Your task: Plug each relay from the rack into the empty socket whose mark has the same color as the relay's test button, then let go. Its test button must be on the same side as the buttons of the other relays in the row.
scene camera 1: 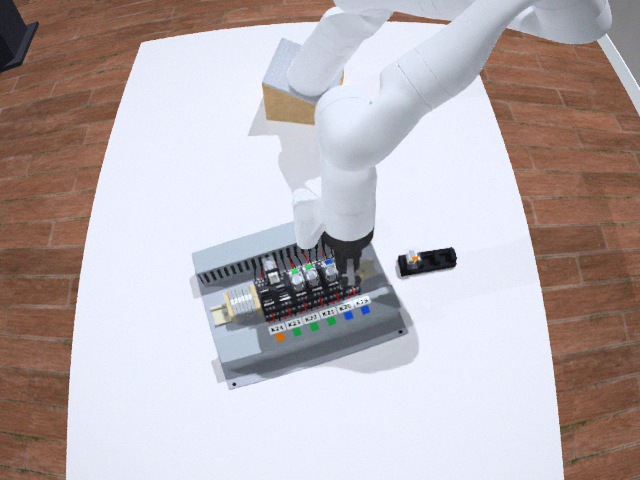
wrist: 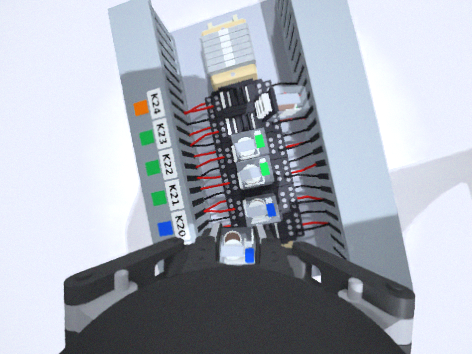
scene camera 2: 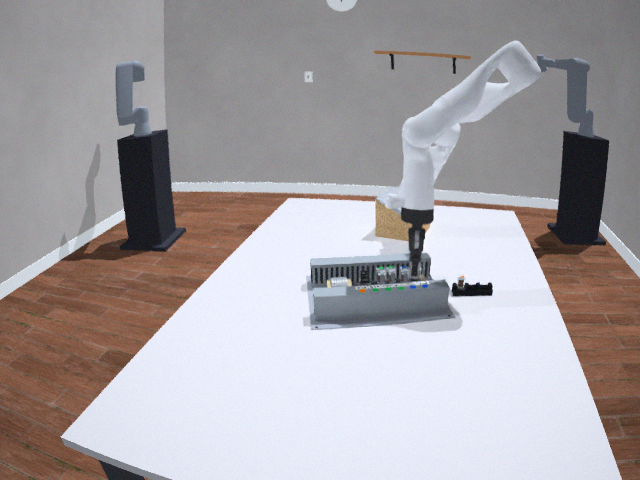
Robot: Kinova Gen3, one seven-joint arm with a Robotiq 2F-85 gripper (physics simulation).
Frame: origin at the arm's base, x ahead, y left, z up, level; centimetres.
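Seen in the pictures: gripper, between the fingertips: [scene camera 1: 345, 278] [wrist: 237, 234] [scene camera 2: 414, 275]; arm's base, origin of its link: [scene camera 1: 306, 79].
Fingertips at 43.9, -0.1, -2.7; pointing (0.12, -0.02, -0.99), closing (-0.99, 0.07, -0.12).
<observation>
Pixels of each thing's top centre, then the offset from my fingertips to it, as dx, dy, dz. "pt": a spot on its surface instead.
- clear relay, centre of its top: [wrist: 232, 255] +0.0, +0.6, +2.9
- blue-button relay, centre of its top: [wrist: 261, 212] [scene camera 1: 330, 266] [scene camera 2: 404, 268] -2.1, -2.1, +0.9
- K23, a spot on its surface: [wrist: 237, 102] pt -0.1, -12.8, -3.6
- orange-button relay, centre of its top: [scene camera 1: 414, 253] [scene camera 2: 462, 274] -2.8, +12.5, -1.2
- black rack, centre of its top: [scene camera 1: 429, 257] [scene camera 2: 473, 284] -2.8, +15.7, -3.8
- clear-cased block, centre of its top: [wrist: 282, 97] [scene camera 1: 270, 266] [scene camera 2: 364, 269] -4.3, -11.7, -0.4
My gripper [scene camera 1: 349, 281] [scene camera 2: 415, 270] [wrist: 237, 234] is shut on a clear relay [wrist: 237, 248] with a blue test button. It points down between the ducts, at the K19 end of the row. Whether the relay's pins are in the socket is hidden. The button is on the right in the wrist view, like those of two green-button relays [wrist: 246, 146] [wrist: 253, 175] and a blue-button relay [wrist: 260, 209] in the row. The sockets by K24 and K23 [wrist: 237, 102] are empty. An orange-button relay [scene camera 1: 412, 257] [scene camera 2: 461, 281] stands in the black rack [scene camera 1: 440, 267] [scene camera 2: 473, 292].
Grey ducts [scene camera 1: 310, 343] [scene camera 2: 379, 305] [wrist: 327, 100] flank the row. Beside the K24 end, a clear-cased block [scene camera 1: 269, 264] [wrist: 291, 101] lies tilted against the duct. Terminal blocks [scene camera 1: 241, 301] [wrist: 229, 47] sit beyond that end. A wedge-shaped box [scene camera 1: 288, 105] [scene camera 2: 391, 222] stands farther back.
</observation>
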